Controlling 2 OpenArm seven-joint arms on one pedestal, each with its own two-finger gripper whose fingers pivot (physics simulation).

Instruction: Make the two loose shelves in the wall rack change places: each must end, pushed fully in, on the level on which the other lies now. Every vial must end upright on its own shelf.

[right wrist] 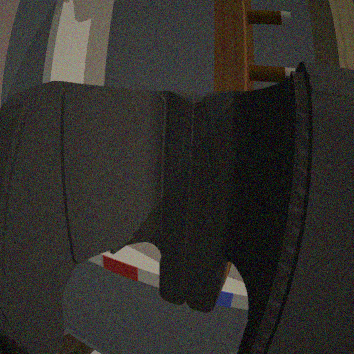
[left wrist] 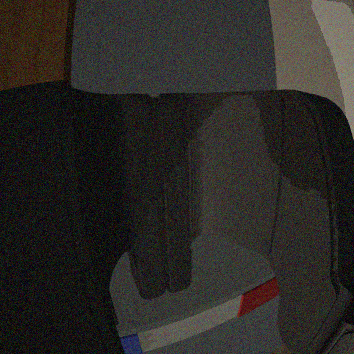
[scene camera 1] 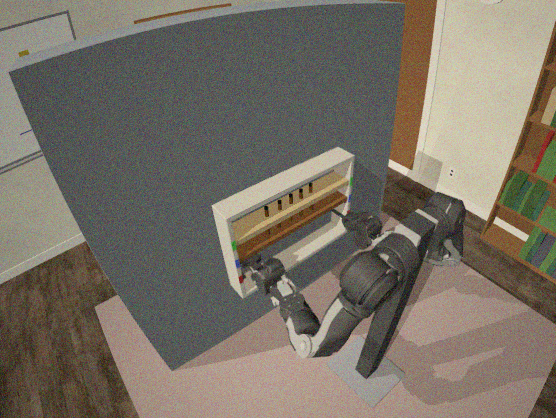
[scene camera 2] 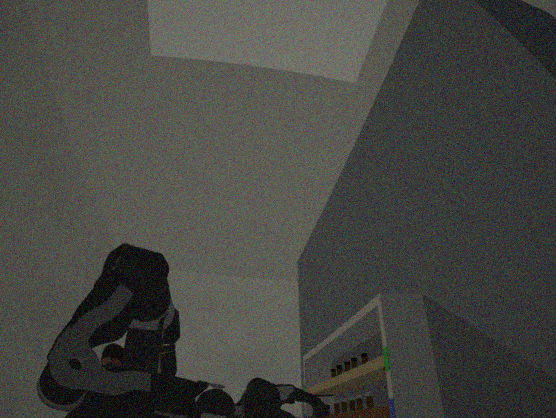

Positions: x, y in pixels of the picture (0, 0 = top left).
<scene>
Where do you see my right gripper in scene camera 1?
At 346, 216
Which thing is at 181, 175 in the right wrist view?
My right gripper.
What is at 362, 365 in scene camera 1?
A robot pedestal.
</scene>
